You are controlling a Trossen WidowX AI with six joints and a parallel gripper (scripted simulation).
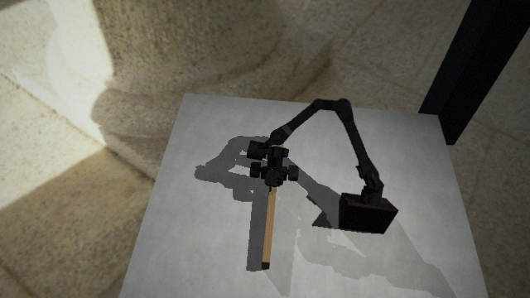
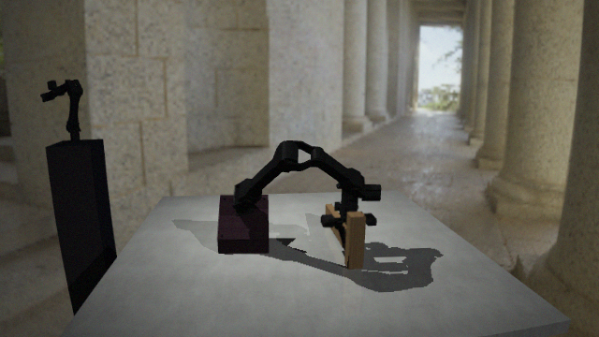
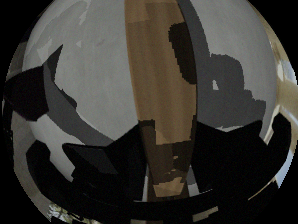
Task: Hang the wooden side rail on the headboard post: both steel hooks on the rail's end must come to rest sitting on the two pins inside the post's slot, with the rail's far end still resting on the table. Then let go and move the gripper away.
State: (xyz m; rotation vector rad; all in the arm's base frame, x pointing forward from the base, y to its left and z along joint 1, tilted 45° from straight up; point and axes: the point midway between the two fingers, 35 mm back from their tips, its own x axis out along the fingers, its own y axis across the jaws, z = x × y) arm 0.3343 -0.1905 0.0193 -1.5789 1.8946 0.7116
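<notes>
The wooden headboard post lies 10 mm behind my gripper tip, 100 mm to the right of it and 40 mm above it.
</notes>
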